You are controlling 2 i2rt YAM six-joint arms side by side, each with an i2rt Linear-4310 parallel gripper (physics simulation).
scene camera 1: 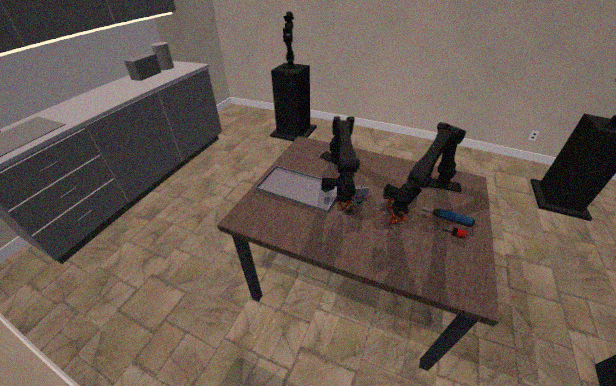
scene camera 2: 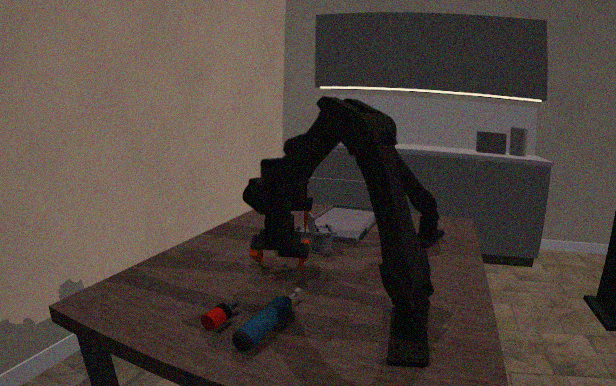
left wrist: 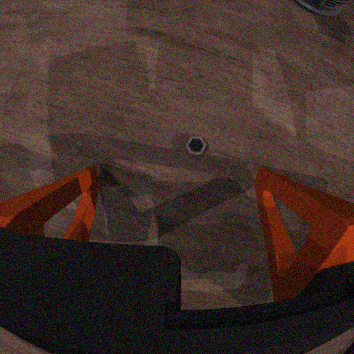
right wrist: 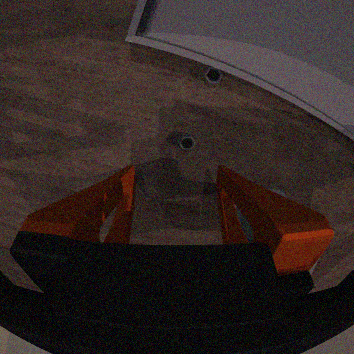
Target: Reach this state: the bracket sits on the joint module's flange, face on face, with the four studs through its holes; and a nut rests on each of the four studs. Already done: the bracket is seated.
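Frame: origin at the left arm's base, x ahead, y left, z up, level; millimetres.
Where they show: left gripper, fingertip midpoint: [scene camera 1: 388, 216] [scene camera 2: 280, 267] [left wrist: 176, 175]; right gripper, fingertip midpoint: [scene camera 1: 343, 205] [right wrist: 175, 173]; left arm's base, link origin: [scene camera 1: 441, 185] [scene camera 2: 407, 335]; right arm's base, link origin: [scene camera 1: 335, 160] [scene camera 2: 427, 239].
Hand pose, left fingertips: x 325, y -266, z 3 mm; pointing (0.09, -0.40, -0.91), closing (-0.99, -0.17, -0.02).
Things, the pixels of their top centre, and the offset from my left fingertips. Level surfaces: height alone.
- joint module, top centre: [scene camera 2: 322, 226] [scene camera 1: 359, 189] 71 mm up, 73 mm back, 163 mm right
- hex nut, top centre: [left wrist: 195, 144] 2 mm up, 7 mm back, 19 mm right
- shallow grey tray, top centre: [scene camera 2: 342, 218] [scene camera 1: 299, 185] 13 mm up, 88 mm back, 478 mm right
- blue-handled tool, top centre: [scene camera 2: 272, 305] [scene camera 1: 449, 212] 38 mm up, 67 mm back, 273 mm left
- short red-handled tool, top centre: [scene camera 2: 221, 305] [scene camera 1: 455, 228] 31 mm up, 29 mm ahead, 295 mm left
- table, surface height: 3 mm down
The grey bracket [scene camera 1: 362, 191] [scene camera 2: 317, 233] sits on the joint module [scene camera 2: 322, 244]; dark stud tips show above it in scene camera 2, too small to tell whether nuts rest on them. My left gripper [scene camera 1: 393, 212] [scene camera 2: 280, 262] [left wrist: 176, 175] is wide open and empty above the table; a hex nut [left wrist: 204, 146] lies flat on the wood, slightly beyond its fingertips in the left wrist view. My right gripper [right wrist: 175, 173] is partly open and empty, between the tray and the joint module. One nut [right wrist: 186, 149] lies just beyond its fingertips, another nut [right wrist: 213, 82] lies close to the tray's edge.
A shallow grey tray [scene camera 1: 290, 186] [scene camera 2: 345, 222] [right wrist: 275, 30] lies beside the right gripper. A blue-handled tool [scene camera 1: 455, 218] [scene camera 2: 265, 322] and a short red-handled tool [scene camera 1: 459, 233] [scene camera 2: 215, 317] lie on the table [scene camera 1: 320, 245], to the right of the left gripper in scene camera 1.
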